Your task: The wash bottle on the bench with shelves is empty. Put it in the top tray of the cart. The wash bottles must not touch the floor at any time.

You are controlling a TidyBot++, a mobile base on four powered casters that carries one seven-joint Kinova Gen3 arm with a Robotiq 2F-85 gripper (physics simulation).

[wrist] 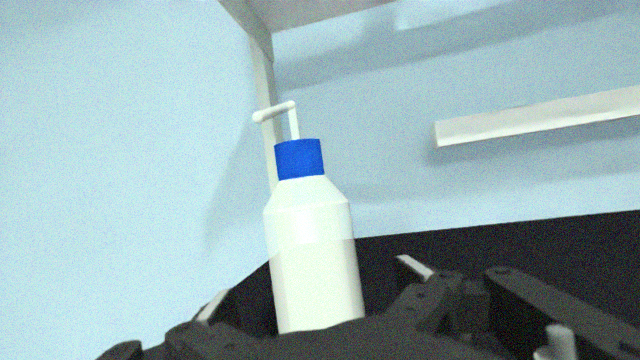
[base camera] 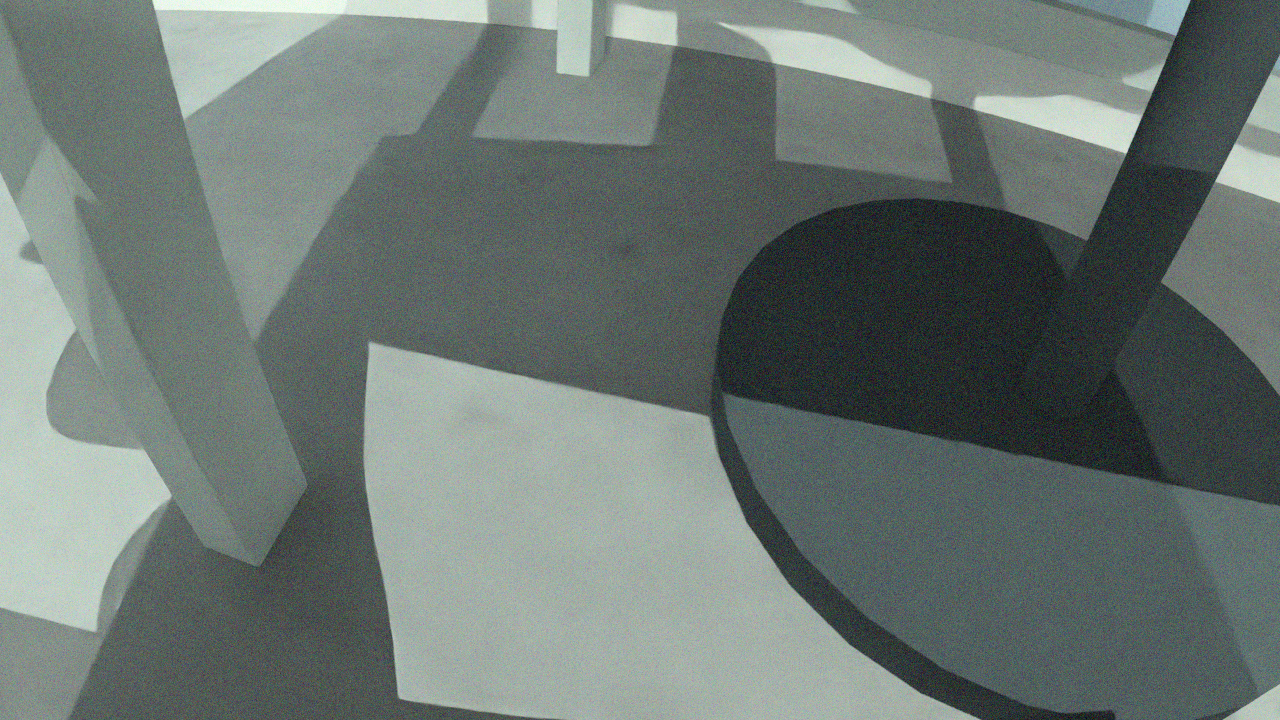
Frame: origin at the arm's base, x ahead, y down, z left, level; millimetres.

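Where they show: gripper, fingertip midpoint: [wrist: 317, 289].
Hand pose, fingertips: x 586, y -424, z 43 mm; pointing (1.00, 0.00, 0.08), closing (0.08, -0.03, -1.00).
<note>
Each offset is from my fingertips to the top centre of the thing. "*": to the spot under its first point. Level surfaces: height alone.
The white wash bottle @(dx +34, dy -116, dz +7 mm) [wrist: 312, 250] with a blue cap and a bent white spout stands upright on the black bench top @(dy +58 mm) [wrist: 530, 265] in the wrist view. Its lower end is hidden behind the gripper body. My gripper [wrist: 317, 289] is open and empty. Its two fingertips show on either side of the bottle, with a wider gap on the left than on the right. How deep the bottle sits between the fingers is hard to tell. The cart and its top tray do not show in either view.
In the wrist view, a pale upright post [wrist: 262, 75] stands behind the bottle, below a shelf board @(dy -380 mm) [wrist: 310, 12]. A white bar [wrist: 530, 117] is at the right. In the base view, a thick leg @(* dx -273, dy +662, dz +139 mm) [base camera: 179, 313] is at the left and a round dark base [base camera: 895, 537] with a pole [base camera: 1154, 214] at the right.
</note>
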